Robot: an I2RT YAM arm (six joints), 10 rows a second.
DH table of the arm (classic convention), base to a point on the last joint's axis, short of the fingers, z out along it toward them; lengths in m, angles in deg. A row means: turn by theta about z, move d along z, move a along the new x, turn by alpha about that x. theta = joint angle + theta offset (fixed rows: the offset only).
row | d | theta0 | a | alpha
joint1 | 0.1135 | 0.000 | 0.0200 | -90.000
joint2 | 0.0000 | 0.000 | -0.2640 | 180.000
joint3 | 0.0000 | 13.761 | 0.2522 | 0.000
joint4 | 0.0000 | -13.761 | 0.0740 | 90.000
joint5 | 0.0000 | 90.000 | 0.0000 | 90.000
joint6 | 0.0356 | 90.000 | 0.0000 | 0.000
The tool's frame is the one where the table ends.
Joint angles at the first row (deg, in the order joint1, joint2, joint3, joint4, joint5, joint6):
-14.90, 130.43, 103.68, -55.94, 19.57, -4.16
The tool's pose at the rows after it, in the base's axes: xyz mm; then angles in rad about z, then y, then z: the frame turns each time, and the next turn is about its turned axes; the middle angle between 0 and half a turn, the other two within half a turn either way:
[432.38 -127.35 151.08 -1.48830 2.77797 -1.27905]
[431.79 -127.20 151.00 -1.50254 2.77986 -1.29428]
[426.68 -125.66 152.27 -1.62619 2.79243 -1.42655]
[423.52 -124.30 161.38 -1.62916 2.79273 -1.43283]
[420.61 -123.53 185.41 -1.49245 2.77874 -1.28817]
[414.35 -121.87 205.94 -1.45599 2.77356 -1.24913]
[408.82 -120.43 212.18 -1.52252 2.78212 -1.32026]
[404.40 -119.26 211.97 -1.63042 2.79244 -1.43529]
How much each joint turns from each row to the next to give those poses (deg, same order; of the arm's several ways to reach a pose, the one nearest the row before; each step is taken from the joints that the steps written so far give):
0.00, 0.00, 0.00, -0.02, 0.00, 0.00
0.00, 0.00, 0.00, -0.33, 0.00, 0.00
0.03, -0.15, 0.15, -3.04, 0.00, 0.00
0.06, -1.25, 0.02, -1.36, 0.00, -0.11
0.00, -3.06, 0.37, -0.41, 0.00, -0.07
0.00, -2.53, 0.60, -2.27, 0.00, 0.00
0.00, -0.83, 0.19, -2.56, 0.02, 0.00
0.00, -0.05, -0.02, -2.38, 0.00, 0.00

